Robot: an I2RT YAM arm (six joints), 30 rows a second.
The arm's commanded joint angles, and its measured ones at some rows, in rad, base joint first. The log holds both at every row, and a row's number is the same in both.
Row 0, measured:
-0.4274 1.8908 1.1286 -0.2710 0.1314 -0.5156
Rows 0 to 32, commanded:
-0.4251 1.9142 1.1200 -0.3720 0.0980 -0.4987
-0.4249 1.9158 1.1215 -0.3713 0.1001 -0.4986
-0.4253 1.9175 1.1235 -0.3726 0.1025 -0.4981
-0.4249 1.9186 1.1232 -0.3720 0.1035 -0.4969
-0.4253 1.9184 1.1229 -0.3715 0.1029 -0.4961
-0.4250 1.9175 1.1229 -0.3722 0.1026 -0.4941
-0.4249 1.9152 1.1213 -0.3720 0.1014 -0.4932
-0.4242 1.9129 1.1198 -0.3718 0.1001 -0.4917
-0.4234 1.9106 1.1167 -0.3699 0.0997 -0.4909
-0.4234 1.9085 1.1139 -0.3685 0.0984 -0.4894
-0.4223 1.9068 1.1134 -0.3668 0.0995 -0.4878
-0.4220 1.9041 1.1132 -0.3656 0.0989 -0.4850
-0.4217 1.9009 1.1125 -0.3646 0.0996 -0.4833
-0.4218 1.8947 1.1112 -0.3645 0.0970 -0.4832
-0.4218 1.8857 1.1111 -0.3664 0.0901 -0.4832
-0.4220 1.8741 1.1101 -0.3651 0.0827 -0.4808
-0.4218 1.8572 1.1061 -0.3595 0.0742 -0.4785
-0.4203 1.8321 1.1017 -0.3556 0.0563 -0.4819
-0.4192 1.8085 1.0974 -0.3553 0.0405 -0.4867
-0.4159 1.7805 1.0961 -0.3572 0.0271 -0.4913
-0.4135 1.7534 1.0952 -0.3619 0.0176 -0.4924
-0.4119 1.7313 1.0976 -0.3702 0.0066 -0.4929
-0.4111 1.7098 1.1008 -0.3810 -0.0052 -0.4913
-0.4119 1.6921 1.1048 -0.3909 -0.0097 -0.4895
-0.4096 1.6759 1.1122 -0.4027 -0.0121 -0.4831
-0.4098 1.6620 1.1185 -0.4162 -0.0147 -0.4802
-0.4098 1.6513 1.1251 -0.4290 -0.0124 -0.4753
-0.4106 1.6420 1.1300 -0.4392 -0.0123 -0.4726
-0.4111 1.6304 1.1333 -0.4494 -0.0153 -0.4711
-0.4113 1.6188 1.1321 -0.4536 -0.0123 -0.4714
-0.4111 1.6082 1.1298 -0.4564 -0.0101 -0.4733
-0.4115 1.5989 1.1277 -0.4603 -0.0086 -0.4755
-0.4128 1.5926 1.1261 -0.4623 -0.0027 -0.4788
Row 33, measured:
-0.4145 1.6115 1.1244 -0.4213 0.0025 -0.4896
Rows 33 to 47, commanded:
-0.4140 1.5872 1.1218 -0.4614 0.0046 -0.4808
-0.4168 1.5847 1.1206 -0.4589 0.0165 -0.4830
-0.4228 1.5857 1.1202 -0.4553 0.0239 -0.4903
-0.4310 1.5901 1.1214 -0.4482 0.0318 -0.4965
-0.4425 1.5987 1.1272 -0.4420 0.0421 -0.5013
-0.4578 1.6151 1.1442 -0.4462 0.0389 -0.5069
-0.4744 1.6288 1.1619 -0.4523 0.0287 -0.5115
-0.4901 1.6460 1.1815 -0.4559 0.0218 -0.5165
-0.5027 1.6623 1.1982 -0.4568 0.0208 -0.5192
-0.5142 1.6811 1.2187 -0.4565 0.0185 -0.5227
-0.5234 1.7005 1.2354 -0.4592 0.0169 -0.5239
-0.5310 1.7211 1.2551 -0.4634 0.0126 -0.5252
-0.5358 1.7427 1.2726 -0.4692 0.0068 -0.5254
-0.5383 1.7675 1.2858 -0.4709 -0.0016 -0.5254
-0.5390 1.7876 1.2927 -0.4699 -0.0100 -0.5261
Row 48, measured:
-0.5323 1.7523 1.2716 -0.4442 0.0158 -0.5201
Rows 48 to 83, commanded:
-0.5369 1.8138 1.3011 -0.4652 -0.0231 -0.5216
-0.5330 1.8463 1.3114 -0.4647 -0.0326 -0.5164
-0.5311 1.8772 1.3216 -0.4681 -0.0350 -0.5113
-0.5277 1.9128 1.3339 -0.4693 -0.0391 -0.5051
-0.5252 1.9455 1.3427 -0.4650 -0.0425 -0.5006
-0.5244 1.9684 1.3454 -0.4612 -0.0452 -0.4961
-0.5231 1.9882 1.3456 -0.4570 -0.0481 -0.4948
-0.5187 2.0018 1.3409 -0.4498 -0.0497 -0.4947
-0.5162 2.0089 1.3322 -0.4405 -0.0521 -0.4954
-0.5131 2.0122 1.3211 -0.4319 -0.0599 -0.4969
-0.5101 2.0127 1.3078 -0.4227 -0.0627 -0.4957
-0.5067 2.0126 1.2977 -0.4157 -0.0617 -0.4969
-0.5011 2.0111 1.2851 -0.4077 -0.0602 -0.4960
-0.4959 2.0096 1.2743 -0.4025 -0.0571 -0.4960
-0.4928 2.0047 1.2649 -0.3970 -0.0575 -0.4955
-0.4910 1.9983 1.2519 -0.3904 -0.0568 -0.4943
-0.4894 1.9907 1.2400 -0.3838 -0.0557 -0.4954
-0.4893 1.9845 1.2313 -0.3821 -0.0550 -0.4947
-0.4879 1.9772 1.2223 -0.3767 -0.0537 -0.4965
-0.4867 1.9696 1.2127 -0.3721 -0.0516 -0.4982
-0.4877 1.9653 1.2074 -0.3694 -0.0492 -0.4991
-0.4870 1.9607 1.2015 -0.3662 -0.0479 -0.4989
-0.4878 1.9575 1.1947 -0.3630 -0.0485 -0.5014
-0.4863 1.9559 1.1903 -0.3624 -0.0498 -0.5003
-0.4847 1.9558 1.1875 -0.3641 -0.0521 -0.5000
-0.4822 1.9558 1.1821 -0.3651 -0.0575 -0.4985
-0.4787 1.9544 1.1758 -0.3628 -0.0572 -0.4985
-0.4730 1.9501 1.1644 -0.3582 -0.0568 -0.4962
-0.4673 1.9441 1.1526 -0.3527 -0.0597 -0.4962
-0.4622 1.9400 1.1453 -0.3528 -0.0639 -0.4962
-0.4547 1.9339 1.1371 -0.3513 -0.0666 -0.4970
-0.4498 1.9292 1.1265 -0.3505 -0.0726 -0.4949
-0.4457 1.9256 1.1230 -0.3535 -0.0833 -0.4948
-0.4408 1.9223 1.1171 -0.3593 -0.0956 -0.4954
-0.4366 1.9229 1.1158 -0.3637 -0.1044 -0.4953
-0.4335 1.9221 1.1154 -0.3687 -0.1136 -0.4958
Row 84, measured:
-0.4450 1.9099 1.1320 -0.1959 -0.0448 -0.5041
